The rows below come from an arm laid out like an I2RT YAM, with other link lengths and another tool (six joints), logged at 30 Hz.
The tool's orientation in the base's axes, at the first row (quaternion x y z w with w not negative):
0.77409 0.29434 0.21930 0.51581
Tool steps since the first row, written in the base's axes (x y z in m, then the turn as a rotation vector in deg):
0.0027 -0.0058 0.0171 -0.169 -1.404 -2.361
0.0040 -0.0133 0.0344 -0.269 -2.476 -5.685
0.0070 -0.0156 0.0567 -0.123 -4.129 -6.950
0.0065 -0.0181 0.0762 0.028 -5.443 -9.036
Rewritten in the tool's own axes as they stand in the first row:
-0.0014 0.0182 -0.0007 -1.166 -1.815 1.709
-0.0049 0.0367 -0.0013 -2.089 -4.606 3.598
-0.0035 0.0588 -0.0061 -3.155 -5.259 5.268
-0.0049 0.0775 -0.0120 -4.015 -6.772 7.021

